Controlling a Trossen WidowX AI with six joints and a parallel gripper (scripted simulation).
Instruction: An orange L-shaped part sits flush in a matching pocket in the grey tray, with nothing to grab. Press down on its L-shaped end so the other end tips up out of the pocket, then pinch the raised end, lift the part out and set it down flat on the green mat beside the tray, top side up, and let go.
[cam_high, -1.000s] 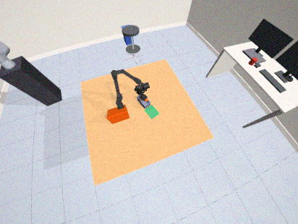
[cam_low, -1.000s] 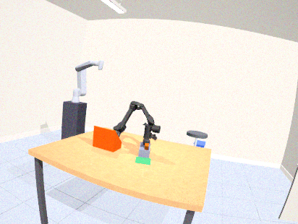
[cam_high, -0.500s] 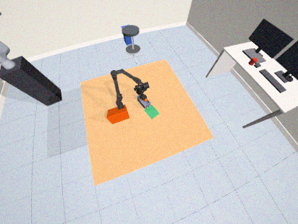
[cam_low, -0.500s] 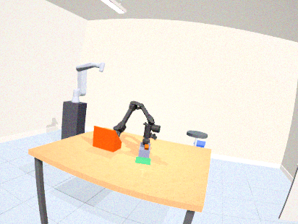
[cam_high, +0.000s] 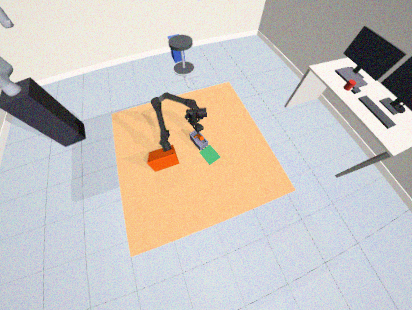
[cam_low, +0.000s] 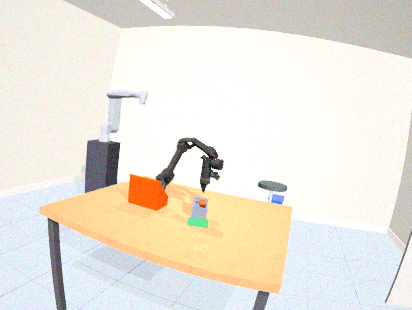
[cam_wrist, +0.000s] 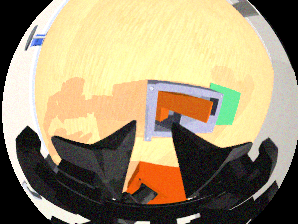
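My gripper tip is now 90 mm above the orange l-shaped part and 40 mm to the left of it. From my gripper tip the other things lie so: green mat: 220 mm to the right, 140 mm below, 30 mm ahead.
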